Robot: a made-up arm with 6 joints. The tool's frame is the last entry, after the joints. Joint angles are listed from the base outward.
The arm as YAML. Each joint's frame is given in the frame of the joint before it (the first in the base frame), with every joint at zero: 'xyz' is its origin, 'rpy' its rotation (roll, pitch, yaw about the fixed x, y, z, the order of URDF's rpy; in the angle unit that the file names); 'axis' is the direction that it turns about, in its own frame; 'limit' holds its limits. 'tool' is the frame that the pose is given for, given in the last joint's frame.
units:
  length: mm
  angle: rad
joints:
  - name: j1
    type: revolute
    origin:
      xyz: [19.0, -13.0, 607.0]
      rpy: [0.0, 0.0, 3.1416]
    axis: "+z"
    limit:
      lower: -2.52
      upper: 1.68
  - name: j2
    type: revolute
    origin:
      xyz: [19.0, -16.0, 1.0]
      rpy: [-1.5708, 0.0, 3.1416]
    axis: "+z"
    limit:
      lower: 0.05
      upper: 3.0
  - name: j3
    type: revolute
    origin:
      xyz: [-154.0, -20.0, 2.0]
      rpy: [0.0, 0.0, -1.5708]
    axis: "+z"
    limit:
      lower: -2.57
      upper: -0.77
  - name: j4
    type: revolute
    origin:
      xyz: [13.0, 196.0, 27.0]
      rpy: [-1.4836, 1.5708, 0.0]
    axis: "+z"
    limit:
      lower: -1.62
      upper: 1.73
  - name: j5
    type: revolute
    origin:
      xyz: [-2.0, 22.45, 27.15]
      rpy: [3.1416, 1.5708, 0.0]
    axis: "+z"
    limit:
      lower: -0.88
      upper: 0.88
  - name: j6
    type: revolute
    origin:
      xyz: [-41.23, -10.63, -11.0]
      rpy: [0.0, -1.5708, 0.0]
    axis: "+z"
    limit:
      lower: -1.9
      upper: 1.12
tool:
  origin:
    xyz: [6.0, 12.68, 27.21]
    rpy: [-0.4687, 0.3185, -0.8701]
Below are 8 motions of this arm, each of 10 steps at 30 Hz.
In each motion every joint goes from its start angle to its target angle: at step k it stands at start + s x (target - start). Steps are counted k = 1, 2, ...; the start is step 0. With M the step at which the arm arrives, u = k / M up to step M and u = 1 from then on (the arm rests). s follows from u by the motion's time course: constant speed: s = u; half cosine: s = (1 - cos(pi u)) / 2; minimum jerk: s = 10 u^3 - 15 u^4 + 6 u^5.
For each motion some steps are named. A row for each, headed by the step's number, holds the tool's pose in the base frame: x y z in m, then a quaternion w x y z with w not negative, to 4 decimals.
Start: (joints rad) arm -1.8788 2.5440 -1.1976 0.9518 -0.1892 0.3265
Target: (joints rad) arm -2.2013 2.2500 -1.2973 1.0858 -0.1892 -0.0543
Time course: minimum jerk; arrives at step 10
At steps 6, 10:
6: -0.0658 -0.2561 0.4555 0.5634 0.7620 -0.3135 -0.0609
10: -0.1015 -0.2644 0.4877 0.5990 0.7335 -0.3038 -0.1044

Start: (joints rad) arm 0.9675 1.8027 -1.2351 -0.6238 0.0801 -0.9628
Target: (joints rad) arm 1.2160 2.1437 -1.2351 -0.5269 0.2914 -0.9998
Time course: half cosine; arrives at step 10
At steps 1, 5, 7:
1: 0.1518 0.2314 0.5838 0.2250 -0.7569 0.6127 0.0337
5: 0.1179 0.2326 0.5322 0.1041 -0.7899 0.6039 0.0201
7: 0.0956 0.2269 0.5023 0.0293 -0.8056 0.5918 0.0030

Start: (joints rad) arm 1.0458 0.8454 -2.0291 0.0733 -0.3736 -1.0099
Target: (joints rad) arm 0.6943 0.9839 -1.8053 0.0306 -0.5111 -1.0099
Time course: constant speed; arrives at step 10
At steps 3, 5, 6, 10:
3: -0.0093 0.0332 1.0032 0.8938 -0.2564 0.0720 0.3607
5: 0.0074 0.0508 0.9963 0.9014 -0.2651 0.1003 0.3272
6: 0.0164 0.0586 0.9923 0.9046 -0.2689 0.1145 0.3104
10: 0.0561 0.0828 0.9737 0.9125 -0.2803 0.1725 0.2428

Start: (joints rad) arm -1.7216 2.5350 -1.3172 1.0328 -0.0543 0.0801
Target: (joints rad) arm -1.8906 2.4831 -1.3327 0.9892 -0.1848 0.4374
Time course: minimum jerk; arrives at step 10
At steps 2, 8, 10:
2: 0.0377 -0.2487 0.4096 0.4775 0.8514 -0.1959 0.0937
8: -0.0109 -0.2576 0.4244 0.5512 0.7481 -0.3692 0.0139
10: -0.0141 -0.2578 0.4254 0.5556 0.7396 -0.3797 0.0090

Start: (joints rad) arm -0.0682 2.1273 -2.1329 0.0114 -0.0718 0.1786
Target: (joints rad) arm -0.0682 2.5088 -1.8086 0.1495 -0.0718 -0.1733
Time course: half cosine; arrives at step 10
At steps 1, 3, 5, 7, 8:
1: 0.3935 0.0015 0.7305 0.6357 0.1039 0.5844 0.4935
3: 0.3996 0.0023 0.6856 0.5989 0.1279 0.6316 0.4753
5: 0.3982 0.0044 0.6132 0.5313 0.1620 0.7029 0.4444
7: 0.3832 0.0074 0.5437 0.4542 0.1901 0.7665 0.4123
8: 0.3742 0.0088 0.5189 0.4230 0.1992 0.7883 0.4001

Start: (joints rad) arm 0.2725 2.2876 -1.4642 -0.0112 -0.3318 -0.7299
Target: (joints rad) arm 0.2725 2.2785 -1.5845 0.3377 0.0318 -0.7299
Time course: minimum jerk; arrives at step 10
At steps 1, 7, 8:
1: 0.3006 0.1164 0.5095 0.3649 -0.2292 0.8664 0.2524
7: 0.3088 0.1260 0.5178 0.2905 -0.0961 0.8926 0.3311
8: 0.3095 0.1280 0.5193 0.2796 -0.0812 0.8928 0.3436

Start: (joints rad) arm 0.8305 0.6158 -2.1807 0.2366 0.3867 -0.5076
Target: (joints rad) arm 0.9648 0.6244 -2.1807 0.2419 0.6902 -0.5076
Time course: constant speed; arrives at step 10
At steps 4, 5, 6, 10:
4: -0.0885 -0.0479 0.9996 0.6687 -0.3624 0.1670 0.6273
5: -0.0870 -0.0474 0.9987 0.6582 -0.3687 0.1779 0.6318
6: -0.0856 -0.0469 0.9977 0.6475 -0.3750 0.1887 0.6360
10: -0.0805 -0.0449 0.9933 0.6028 -0.4010 0.2304 0.6501

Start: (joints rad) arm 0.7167 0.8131 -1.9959 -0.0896 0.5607 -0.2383
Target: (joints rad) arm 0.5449 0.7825 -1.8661 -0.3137 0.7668 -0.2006
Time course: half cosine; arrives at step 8
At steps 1, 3, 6, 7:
1: 0.0193 0.0387 0.9831 0.6574 -0.2782 0.4197 0.5606
3: 0.0300 0.0399 0.9755 0.6638 -0.2578 0.4679 0.5234
6: 0.0506 0.0377 0.9596 0.6693 -0.2052 0.5582 0.4454
7: 0.0544 0.0366 0.9563 0.6692 -0.1930 0.5749 0.4294

